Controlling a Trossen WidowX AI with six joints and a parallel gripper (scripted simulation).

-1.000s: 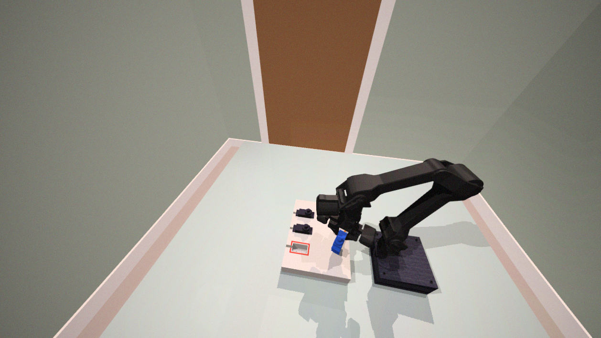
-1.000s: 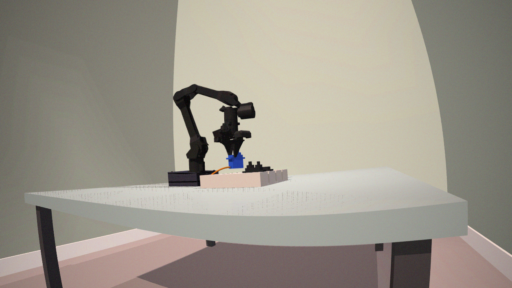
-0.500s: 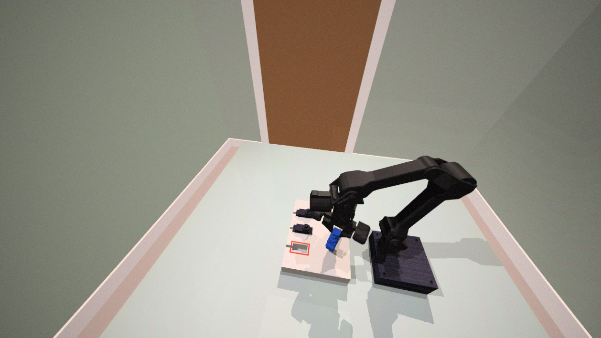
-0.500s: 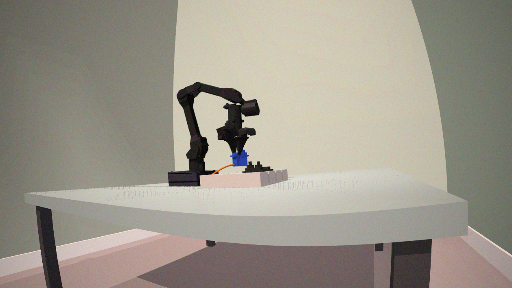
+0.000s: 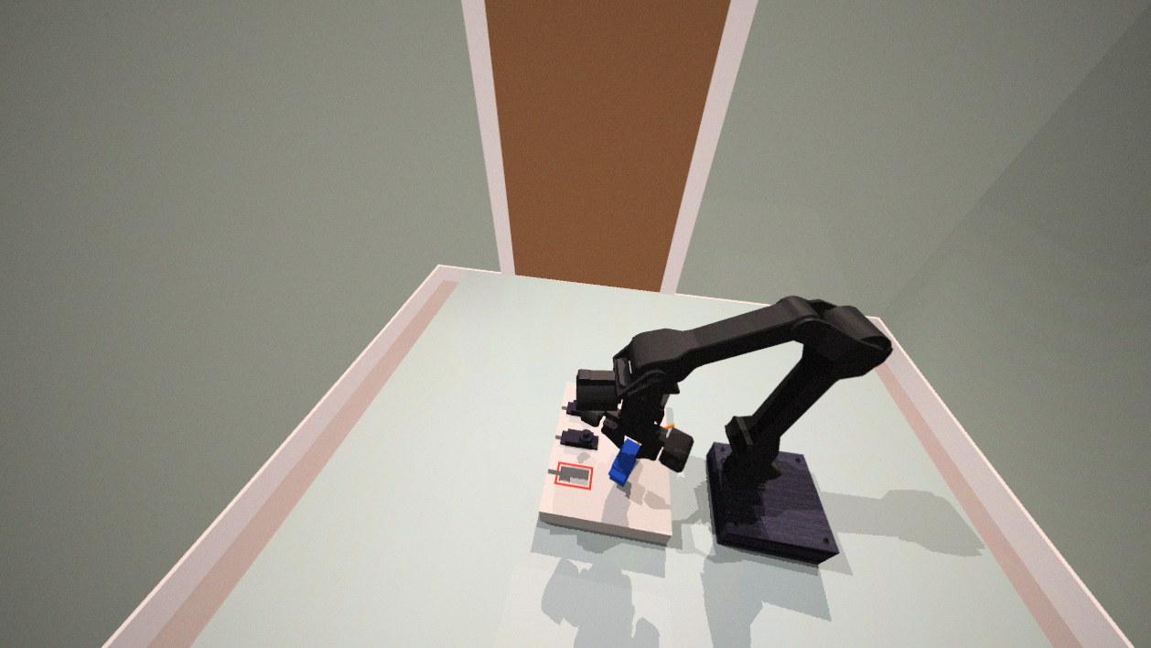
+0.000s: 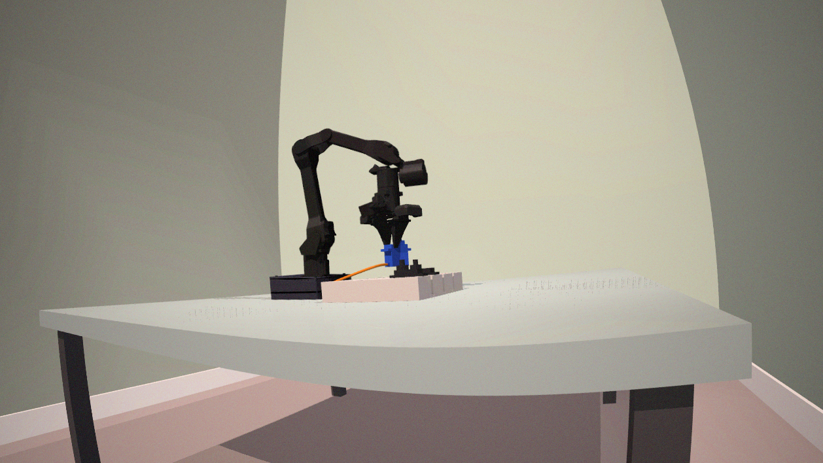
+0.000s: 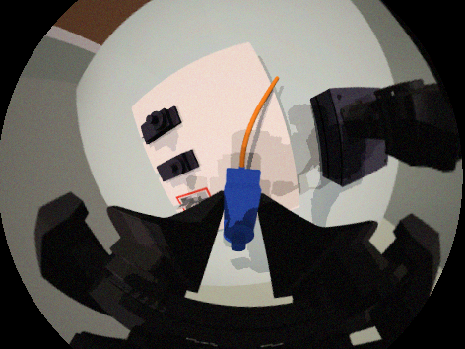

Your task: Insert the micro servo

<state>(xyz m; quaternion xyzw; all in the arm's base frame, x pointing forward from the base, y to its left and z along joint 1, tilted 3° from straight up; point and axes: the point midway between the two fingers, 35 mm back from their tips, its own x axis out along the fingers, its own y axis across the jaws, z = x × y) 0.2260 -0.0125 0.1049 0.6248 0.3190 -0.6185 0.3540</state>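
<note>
The pale deck lies 10 cm below my gripper tip, 4 cm to the right of it and 2 cm behind it.
</note>
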